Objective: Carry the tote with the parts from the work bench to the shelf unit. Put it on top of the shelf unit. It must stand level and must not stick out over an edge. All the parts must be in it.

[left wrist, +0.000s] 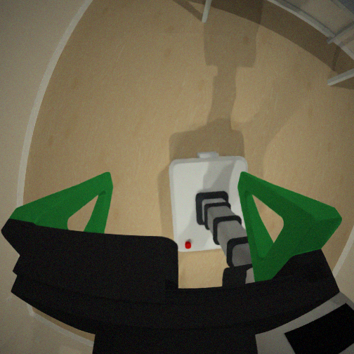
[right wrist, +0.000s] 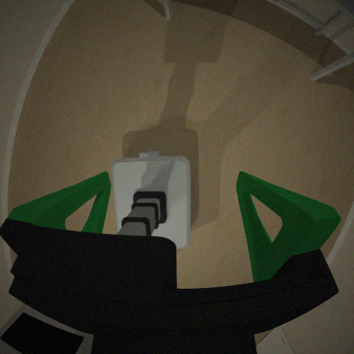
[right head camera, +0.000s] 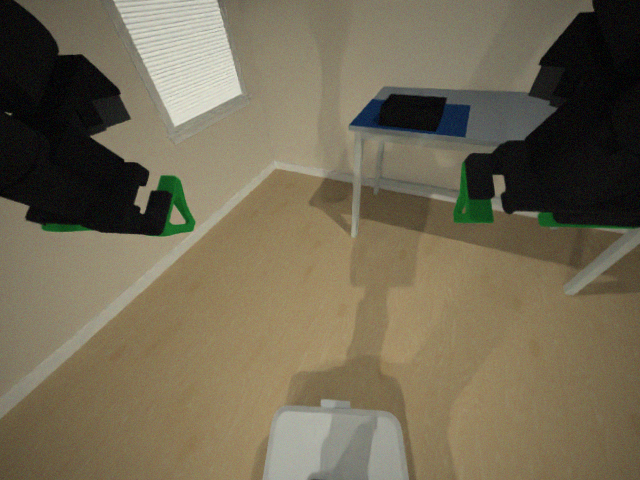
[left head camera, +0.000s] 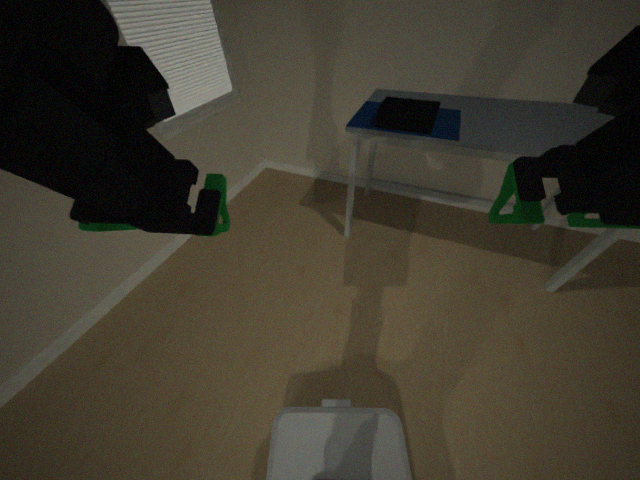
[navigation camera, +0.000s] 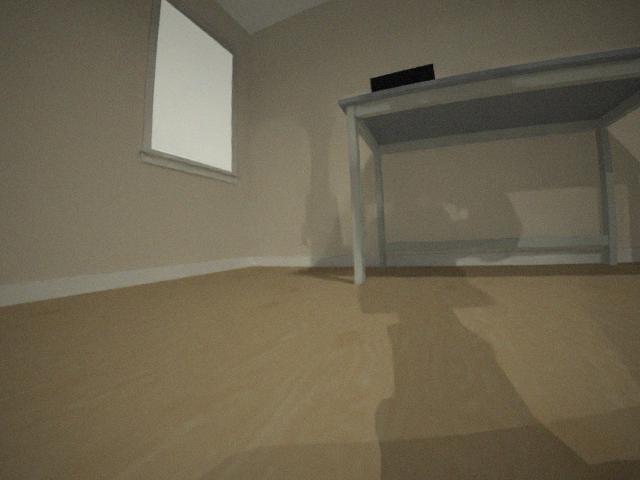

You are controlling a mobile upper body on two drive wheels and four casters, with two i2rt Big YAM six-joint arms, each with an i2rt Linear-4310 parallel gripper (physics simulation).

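Frame: origin at the left arm's base, x back, y right, z up, level; centimetres.
Seen in the pictures: left gripper, fingertip midpoint: (right head camera: 160,225) (left head camera: 192,224); right gripper, fingertip midpoint: (right head camera: 496,219) (left head camera: 529,219).
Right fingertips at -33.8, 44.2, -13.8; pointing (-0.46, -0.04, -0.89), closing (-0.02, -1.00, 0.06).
Note:
Offsets run from my right fingertips to a thing's top centre, as dx, dy, dz. "*": to the spot under its first point. Level surfaces: height alone.
The tote, a low black box {-123.5, +19.7, -25.6} (left head camera: 408,114) (right head camera: 413,111) (navigation camera: 403,78), stands on a blue mat {dz -35.6} (left head camera: 448,124) (right head camera: 457,119) at the left end of the grey work bench (left head camera: 496,116) (right head camera: 496,111) (navigation camera: 465,91). It is too dark to make out any parts in it. My left gripper (left head camera: 152,227) (left wrist: 174,178) is open, with no object between its fingers, in front of the left wall in the head views. My right gripper (left head camera: 560,222) (right wrist: 173,178) is open and empty, in front of the bench in the head views. Both are well apart from the tote. The shelf unit does not show.
The bench has light legs {* -122.7, -8.6, -80.8} (left head camera: 350,191) (navigation camera: 355,206) and a low rear crossbar. A wall with a window (left head camera: 175,46) (right head camera: 180,56) (navigation camera: 191,93) runs along the left. My white base (left head camera: 299,439) (right head camera: 294,439) (left wrist: 187,200) (right wrist: 177,210) stands on the wooden floor, back from the bench.

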